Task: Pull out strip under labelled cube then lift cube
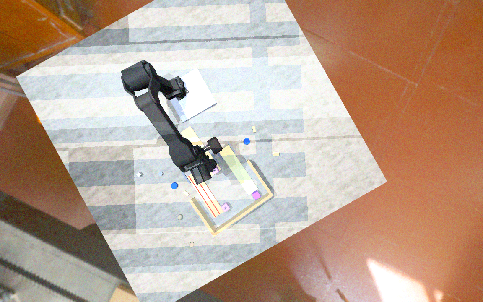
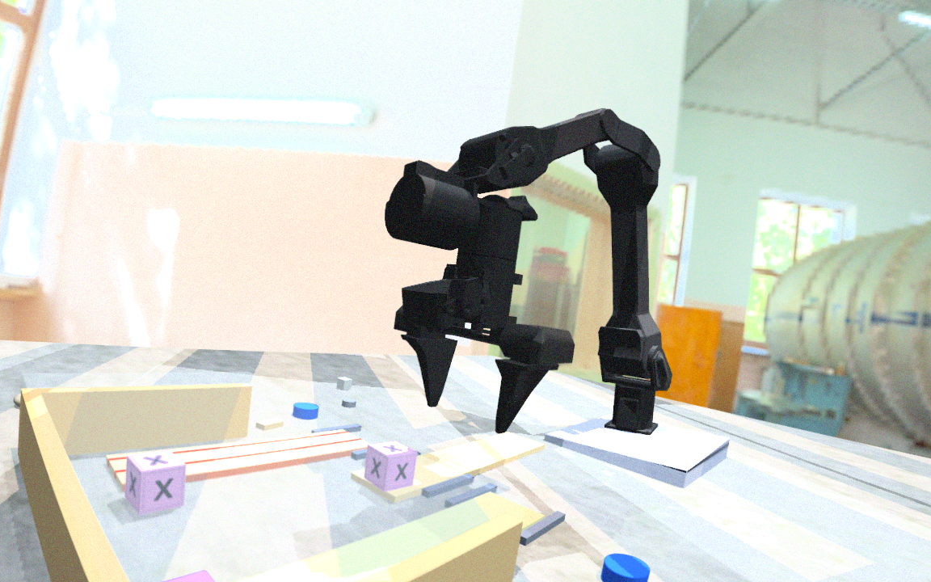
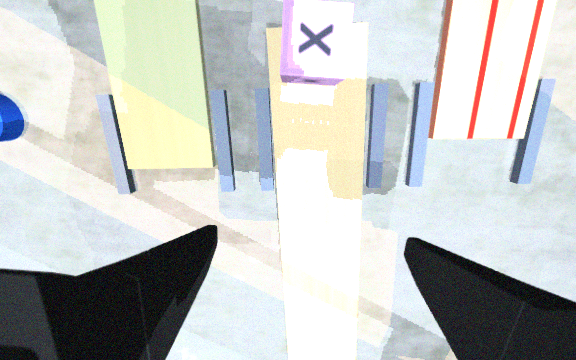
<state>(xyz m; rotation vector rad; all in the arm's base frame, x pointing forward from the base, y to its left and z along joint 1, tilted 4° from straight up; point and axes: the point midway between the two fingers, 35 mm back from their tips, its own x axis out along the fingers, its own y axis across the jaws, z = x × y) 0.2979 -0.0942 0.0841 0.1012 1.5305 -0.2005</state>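
Right now the cream strip is 20 mm behind my gripper tip, 10 mm to the right of it and 50 mm below it.
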